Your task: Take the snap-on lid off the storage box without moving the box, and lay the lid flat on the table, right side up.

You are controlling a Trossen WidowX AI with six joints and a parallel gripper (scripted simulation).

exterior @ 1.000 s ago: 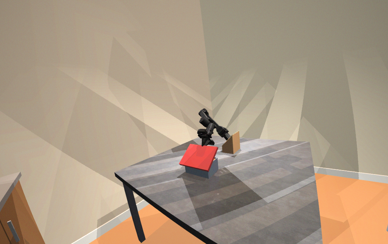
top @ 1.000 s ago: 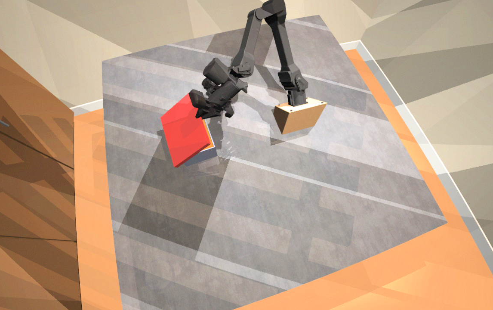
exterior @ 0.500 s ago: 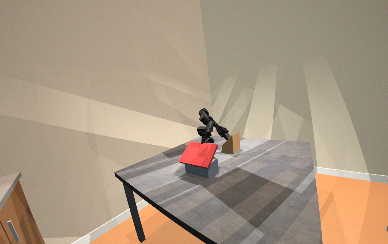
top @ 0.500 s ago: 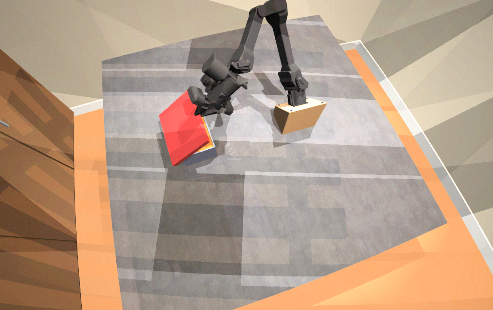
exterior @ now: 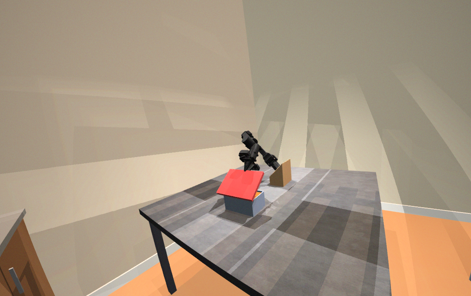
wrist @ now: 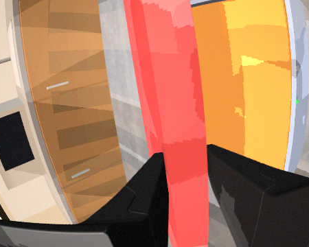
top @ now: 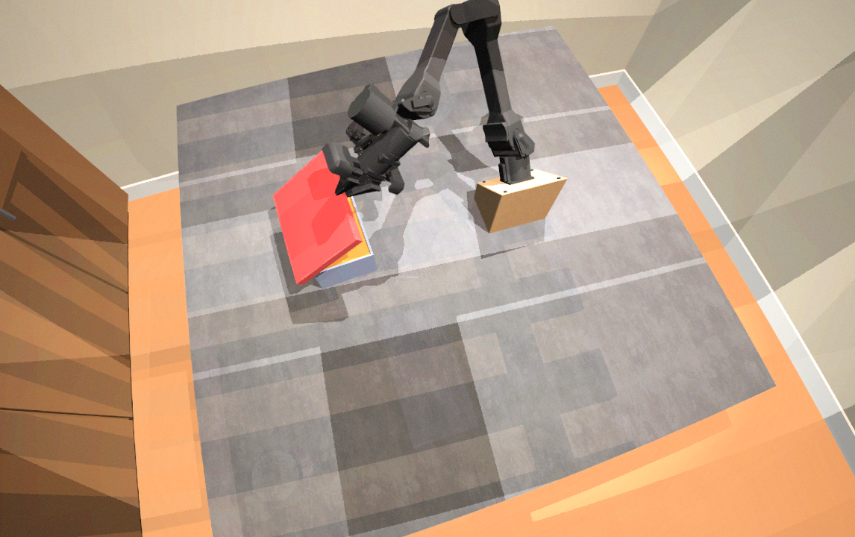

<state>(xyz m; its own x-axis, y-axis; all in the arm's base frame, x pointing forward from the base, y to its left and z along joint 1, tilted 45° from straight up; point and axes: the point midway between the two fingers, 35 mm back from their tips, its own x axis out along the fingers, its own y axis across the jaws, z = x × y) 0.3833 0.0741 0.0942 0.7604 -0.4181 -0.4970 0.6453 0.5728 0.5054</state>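
Right now my gripper tip is 7 cm short of the red lid, 4 cm above it and 1 cm to the right of it. From my gripper tip the other things lie so: storage box 16 cm below, 4 cm ahead.
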